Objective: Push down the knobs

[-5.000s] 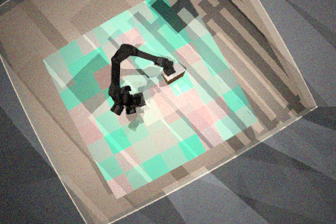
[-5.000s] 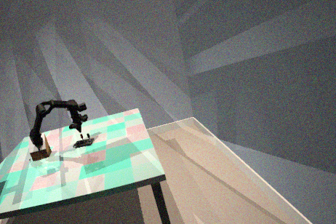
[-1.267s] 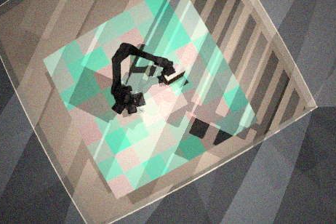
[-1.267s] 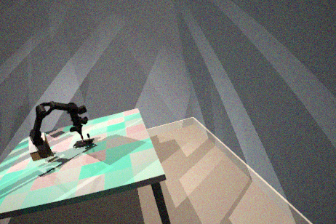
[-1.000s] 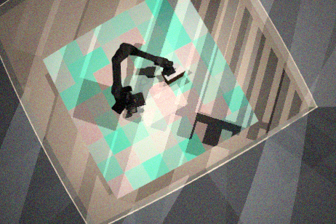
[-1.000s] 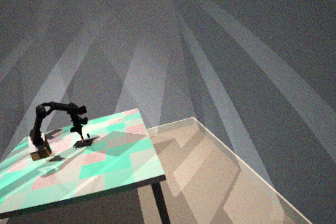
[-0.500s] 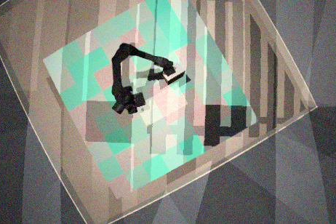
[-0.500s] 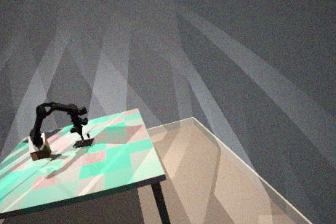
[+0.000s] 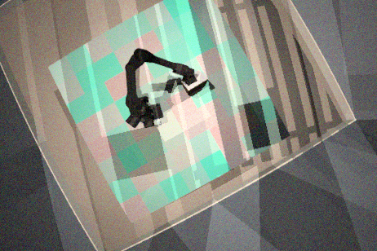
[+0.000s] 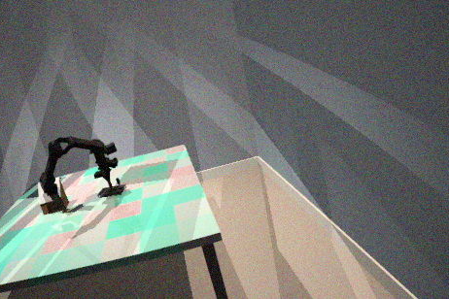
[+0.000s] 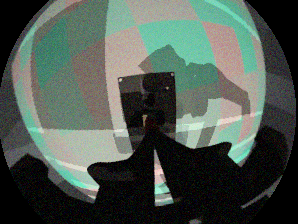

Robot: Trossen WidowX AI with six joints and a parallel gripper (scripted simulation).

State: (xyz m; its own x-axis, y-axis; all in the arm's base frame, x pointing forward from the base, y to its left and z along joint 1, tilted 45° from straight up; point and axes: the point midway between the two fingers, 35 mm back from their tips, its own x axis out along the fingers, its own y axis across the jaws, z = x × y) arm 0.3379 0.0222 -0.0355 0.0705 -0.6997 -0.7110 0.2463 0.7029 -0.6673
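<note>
Now: gripper tip 20 mm above the red knob.
</note>
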